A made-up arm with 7 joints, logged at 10 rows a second.
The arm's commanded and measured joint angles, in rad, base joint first. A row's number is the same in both.
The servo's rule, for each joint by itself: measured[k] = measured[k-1] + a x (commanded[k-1-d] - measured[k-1]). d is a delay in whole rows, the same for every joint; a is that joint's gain. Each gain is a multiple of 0.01, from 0.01 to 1. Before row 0 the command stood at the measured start. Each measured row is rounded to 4 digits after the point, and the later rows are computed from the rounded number. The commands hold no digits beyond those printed.
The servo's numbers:
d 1
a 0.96 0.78 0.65 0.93 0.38 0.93 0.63
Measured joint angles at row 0:
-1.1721, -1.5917, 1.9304, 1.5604, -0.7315, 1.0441, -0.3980
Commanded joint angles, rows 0 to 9:
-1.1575, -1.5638, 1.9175, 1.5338, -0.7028, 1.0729, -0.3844
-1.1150, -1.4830, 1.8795, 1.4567, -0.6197, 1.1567, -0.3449
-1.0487, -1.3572, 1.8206, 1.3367, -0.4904, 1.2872, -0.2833
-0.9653, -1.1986, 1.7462, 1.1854, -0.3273, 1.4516, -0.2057
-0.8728, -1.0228, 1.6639, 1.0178, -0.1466, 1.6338, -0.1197
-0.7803, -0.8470, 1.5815, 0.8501, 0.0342, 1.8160, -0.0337
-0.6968, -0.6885, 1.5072, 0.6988, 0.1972, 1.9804, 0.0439
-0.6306, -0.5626, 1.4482, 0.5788, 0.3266, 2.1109, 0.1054
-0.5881, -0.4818, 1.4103, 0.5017, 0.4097, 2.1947, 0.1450
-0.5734, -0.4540, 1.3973, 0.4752, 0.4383, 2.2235, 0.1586
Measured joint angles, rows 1 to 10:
-1.1721, -1.5917, 1.9304, 1.5604, -0.7315, 1.0441, -0.3980
-1.1581, -1.5699, 1.9220, 1.5357, -0.7206, 1.0709, -0.3894
-1.1167, -1.5021, 1.8944, 1.4622, -0.6823, 1.1507, -0.3614
-1.0514, -1.3891, 1.8464, 1.3455, -0.6094, 1.2776, -0.3122
-0.9687, -1.2405, 1.7813, 1.1966, -0.5022, 1.4394, -0.2451
-0.8766, -1.0707, 1.7050, 1.0303, -0.3671, 1.6202, -0.1661
-0.7842, -0.8962, 1.6247, 0.8627, -0.2146, 1.8023, -0.0827
-0.7003, -0.7342, 1.5483, 0.7103, -0.0581, 1.9679, -0.0029
-0.6334, -0.6004, 1.4832, 0.5880, 0.0881, 2.1009, 0.0653
-0.5899, -0.5079, 1.4358, 0.5077, 0.2103, 2.1881, 0.1155

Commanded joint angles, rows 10 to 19:
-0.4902, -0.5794, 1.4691, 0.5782, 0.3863, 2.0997, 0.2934
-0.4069, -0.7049, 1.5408, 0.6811, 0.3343, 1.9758, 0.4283
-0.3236, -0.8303, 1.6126, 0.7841, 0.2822, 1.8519, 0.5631
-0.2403, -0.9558, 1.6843, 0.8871, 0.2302, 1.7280, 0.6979
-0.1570, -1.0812, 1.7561, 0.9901, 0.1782, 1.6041, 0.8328
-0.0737, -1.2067, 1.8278, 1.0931, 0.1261, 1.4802, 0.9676
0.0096, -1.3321, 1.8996, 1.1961, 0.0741, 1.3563, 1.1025
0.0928, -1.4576, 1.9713, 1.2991, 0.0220, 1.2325, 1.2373
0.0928, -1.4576, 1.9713, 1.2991, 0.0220, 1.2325, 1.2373
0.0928, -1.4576, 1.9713, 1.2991, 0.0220, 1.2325, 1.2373
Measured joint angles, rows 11 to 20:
-0.5741, -0.4659, 1.4108, 0.4775, 0.2969, 2.2210, 0.1427
-0.4936, -0.5544, 1.4487, 0.5712, 0.3309, 2.1082, 0.2376
-0.4104, -0.6718, 1.5086, 0.6734, 0.3322, 1.9851, 0.3577
-0.3271, -0.7954, 1.5762, 0.7764, 0.3132, 1.8612, 0.4871
-0.2438, -0.9205, 1.6465, 0.8794, 0.2817, 1.7373, 0.6199
-0.1605, -1.0458, 1.7177, 0.9824, 0.2424, 1.6134, 0.7540
-0.0772, -1.1713, 1.7893, 1.0854, 0.1982, 1.4895, 0.8886
0.0061, -1.2967, 1.8610, 1.1884, 0.1510, 1.3656, 1.0234
0.0893, -1.4222, 1.9327, 1.2914, 0.1020, 1.2418, 1.1582
0.0927, -1.4498, 1.9578, 1.2986, 0.0716, 1.2332, 1.2080

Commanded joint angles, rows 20 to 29:
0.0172, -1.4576, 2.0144, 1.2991, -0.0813, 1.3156, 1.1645
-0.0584, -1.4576, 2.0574, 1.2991, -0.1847, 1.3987, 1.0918
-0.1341, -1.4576, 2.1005, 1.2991, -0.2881, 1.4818, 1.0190
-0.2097, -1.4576, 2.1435, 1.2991, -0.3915, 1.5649, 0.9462
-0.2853, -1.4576, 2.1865, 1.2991, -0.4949, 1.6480, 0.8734
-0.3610, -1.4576, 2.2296, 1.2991, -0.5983, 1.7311, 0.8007
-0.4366, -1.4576, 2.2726, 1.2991, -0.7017, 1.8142, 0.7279
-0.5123, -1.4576, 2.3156, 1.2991, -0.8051, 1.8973, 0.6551
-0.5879, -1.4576, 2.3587, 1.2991, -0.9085, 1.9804, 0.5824
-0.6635, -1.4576, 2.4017, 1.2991, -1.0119, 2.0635, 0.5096
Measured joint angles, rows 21 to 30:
0.0928, -1.4559, 1.9666, 1.2991, 0.0528, 1.2325, 1.2265
0.0202, -1.4572, 1.9977, 1.2991, 0.0018, 1.3098, 1.1874
-0.0553, -1.4575, 2.0365, 1.2991, -0.0691, 1.3925, 1.1272
-0.1309, -1.4576, 2.0781, 1.2991, -0.1523, 1.4755, 1.0590
-0.2065, -1.4576, 2.1206, 1.2991, -0.2432, 1.5586, 0.9879
-0.2821, -1.4576, 2.1634, 1.2991, -0.3388, 1.6417, 0.9158
-0.3578, -1.4576, 2.2064, 1.2991, -0.4374, 1.7248, 0.8433
-0.4334, -1.4576, 2.2494, 1.2991, -0.5378, 1.8079, 0.7706
-0.5091, -1.4576, 2.2924, 1.2991, -0.6394, 1.8910, 0.6978
-0.5847, -1.4576, 2.3355, 1.2991, -0.7417, 1.9741, 0.6251

